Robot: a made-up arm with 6 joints.
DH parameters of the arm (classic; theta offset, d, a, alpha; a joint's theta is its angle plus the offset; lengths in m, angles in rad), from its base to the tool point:
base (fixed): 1.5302 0 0.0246 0
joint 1: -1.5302 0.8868 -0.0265 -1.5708
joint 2: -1.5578 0 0.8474 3.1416
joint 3: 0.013 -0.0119 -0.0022 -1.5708
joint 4: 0 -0.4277 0.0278 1.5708
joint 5: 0 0.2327 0.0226 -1.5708
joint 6: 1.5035 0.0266 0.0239 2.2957
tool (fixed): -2.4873 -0.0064 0 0
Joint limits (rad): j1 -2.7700..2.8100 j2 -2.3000..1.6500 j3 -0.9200..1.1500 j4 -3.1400..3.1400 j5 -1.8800..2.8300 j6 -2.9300..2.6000
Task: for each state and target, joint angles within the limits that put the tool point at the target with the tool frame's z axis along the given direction. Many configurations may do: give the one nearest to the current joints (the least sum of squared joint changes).
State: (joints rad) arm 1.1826 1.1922 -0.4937 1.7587 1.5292 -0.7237
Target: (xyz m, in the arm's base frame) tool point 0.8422 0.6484 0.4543 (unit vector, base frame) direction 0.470 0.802 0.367
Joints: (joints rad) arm 0.7208 1.6343 0.1472 1.1222 1.5868 -1.1178
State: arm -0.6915 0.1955 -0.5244 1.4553 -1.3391 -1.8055
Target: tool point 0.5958 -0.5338 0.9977 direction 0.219 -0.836 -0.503
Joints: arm -0.9093 0.8345 -0.7573 1.7306 -0.9294 -1.3536
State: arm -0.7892 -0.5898 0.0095 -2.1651 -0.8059 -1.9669
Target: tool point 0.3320 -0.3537 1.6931 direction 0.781 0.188 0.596
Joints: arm -1.2905 0.0130 0.2869 -2.7855 -0.6858 -2.2385
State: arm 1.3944 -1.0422 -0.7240 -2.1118 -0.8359 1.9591
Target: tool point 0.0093 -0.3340 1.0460 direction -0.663 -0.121 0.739
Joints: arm 1.6008 -1.2705 -0.9200 -1.7457 -0.7792 2.2754
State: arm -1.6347 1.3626 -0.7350 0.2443 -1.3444 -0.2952
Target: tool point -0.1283 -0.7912 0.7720 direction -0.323 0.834 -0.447
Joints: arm -1.5109 1.1351 -0.5183 0.2452 -1.8714 -0.0226
